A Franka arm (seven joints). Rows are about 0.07 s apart.
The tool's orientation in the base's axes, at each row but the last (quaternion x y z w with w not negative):
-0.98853, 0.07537, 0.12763, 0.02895
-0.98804, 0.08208, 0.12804, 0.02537
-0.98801, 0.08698, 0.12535, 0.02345
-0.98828, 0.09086, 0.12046, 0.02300
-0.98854, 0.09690, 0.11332, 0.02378
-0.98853, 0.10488, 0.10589, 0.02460
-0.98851, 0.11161, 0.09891, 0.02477
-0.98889, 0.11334, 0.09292, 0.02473
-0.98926, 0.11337, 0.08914, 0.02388
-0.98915, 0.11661, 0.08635, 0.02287
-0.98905, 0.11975, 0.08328, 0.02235
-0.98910, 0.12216, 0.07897, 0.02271
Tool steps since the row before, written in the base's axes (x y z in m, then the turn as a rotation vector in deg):
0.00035, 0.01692, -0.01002, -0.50, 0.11, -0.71
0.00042, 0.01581, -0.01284, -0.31, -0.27, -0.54
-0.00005, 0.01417, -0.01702, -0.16, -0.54, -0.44
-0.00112, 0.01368, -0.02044, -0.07, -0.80, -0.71
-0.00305, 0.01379, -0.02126, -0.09, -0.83, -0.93
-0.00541, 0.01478, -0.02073, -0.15, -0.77, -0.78
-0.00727, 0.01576, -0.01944, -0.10, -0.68, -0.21
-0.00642, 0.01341, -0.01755, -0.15, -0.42, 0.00
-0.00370, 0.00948, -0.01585, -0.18, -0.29, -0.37
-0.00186, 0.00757, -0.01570, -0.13, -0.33, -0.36
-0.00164, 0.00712, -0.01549, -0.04, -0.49, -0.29
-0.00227, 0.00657, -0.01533, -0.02, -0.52, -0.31
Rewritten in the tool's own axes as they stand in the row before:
0.00051, -0.01637, 0.01088, -0.31, 0.00, 0.82
0.00124, -0.01527, 0.01342, -0.11, 0.33, 0.58
0.00189, -0.01351, 0.01744, 0.05, 0.57, 0.43
0.00150, -0.01275, 0.02101, 0.24, 0.82, 0.65
-0.00062, -0.01238, 0.02231, 0.28, 0.85, 0.87
-0.00371, -0.01274, 0.02239, 0.18, 0.80, 0.74
-0.00644, -0.01319, 0.02154, 0.09, 0.69, 0.18
-0.00576, -0.01109, 0.01931, -0.05, 0.44, 0.00
-0.00275, -0.00795, 0.01685, -0.04, 0.33, 0.37
-0.00073, -0.00653, 0.01625, 0.01, 0.36, 0.35
-0.00060, -0.00614, 0.01598, 0.13, 0.49, 0.26
-0.00126, -0.00542, 0.01589, 0.15, 0.52, 0.28

